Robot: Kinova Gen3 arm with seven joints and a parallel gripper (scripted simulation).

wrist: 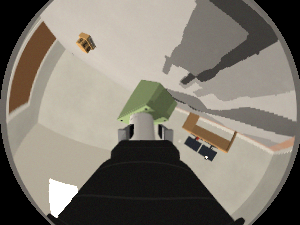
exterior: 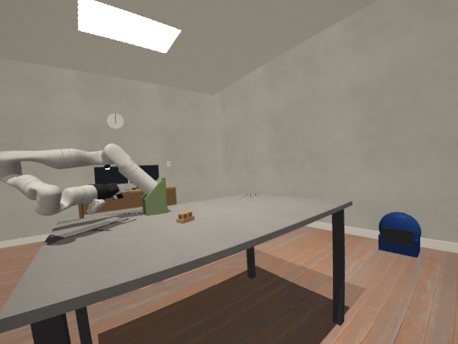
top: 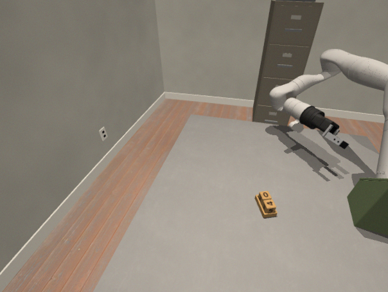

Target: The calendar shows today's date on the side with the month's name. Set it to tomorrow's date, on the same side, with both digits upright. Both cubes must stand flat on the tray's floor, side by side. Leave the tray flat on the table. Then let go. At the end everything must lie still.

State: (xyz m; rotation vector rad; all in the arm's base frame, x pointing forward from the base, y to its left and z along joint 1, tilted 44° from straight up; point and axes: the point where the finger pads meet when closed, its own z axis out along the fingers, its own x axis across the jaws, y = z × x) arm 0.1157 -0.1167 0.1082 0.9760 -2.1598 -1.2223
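My gripper is now 24 cm to the right of the tray, 20 cm short of it and 13 cm above it.
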